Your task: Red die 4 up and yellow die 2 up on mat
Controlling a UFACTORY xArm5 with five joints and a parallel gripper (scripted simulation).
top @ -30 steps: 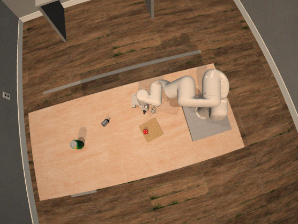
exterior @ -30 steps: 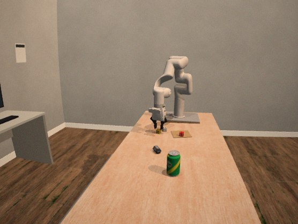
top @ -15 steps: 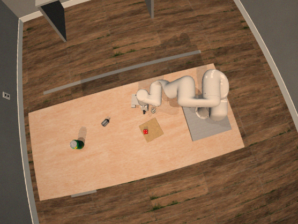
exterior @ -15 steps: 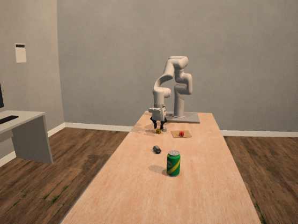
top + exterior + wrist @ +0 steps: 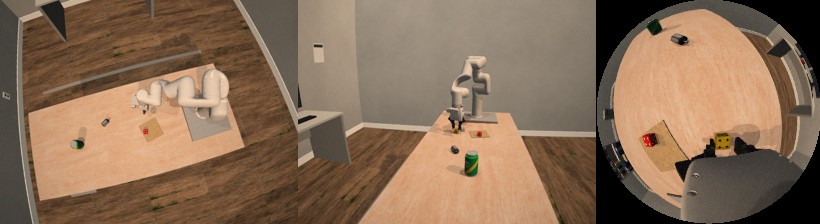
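Now: the yellow die 4 cm below my hand. Also, from my hand: brown mat 3 cm behind, 17 cm to the left, 5 cm below; white die 6 cm behind, 3 cm to the left, 4 cm below; red die 1 cm ahead, 18 cm to the left, 4 cm below.
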